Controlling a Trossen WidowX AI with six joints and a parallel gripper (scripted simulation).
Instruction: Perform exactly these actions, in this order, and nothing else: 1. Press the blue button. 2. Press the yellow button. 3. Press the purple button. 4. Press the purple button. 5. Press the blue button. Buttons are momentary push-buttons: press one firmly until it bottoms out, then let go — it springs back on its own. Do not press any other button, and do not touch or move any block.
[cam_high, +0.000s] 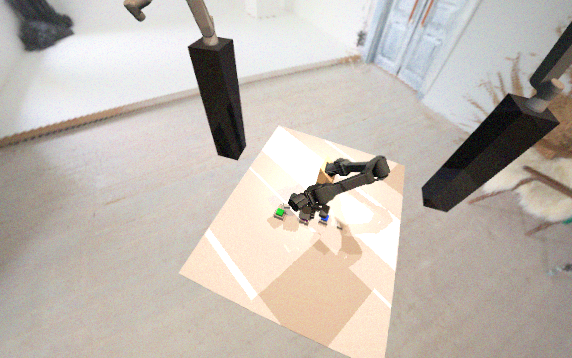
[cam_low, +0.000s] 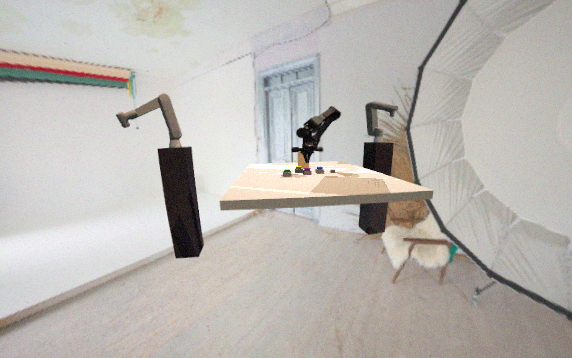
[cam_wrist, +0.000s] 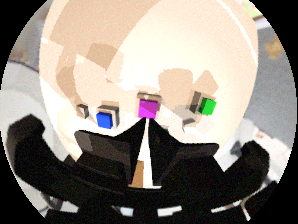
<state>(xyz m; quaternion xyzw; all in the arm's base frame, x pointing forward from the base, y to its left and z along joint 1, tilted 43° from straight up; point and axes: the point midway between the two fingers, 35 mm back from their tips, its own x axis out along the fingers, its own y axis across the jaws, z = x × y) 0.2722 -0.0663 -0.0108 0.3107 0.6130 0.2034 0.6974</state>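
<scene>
My gripper tip is 40 mm above the purple button. Round my gripper tip: blue button (30 mm behind, 90 mm to the left, 40 mm below); then green button (10 mm ahead, 130 mm to the right, 40 mm below); then yellow button (90 mm behind, 30 mm to the right, 40 mm below).
</scene>
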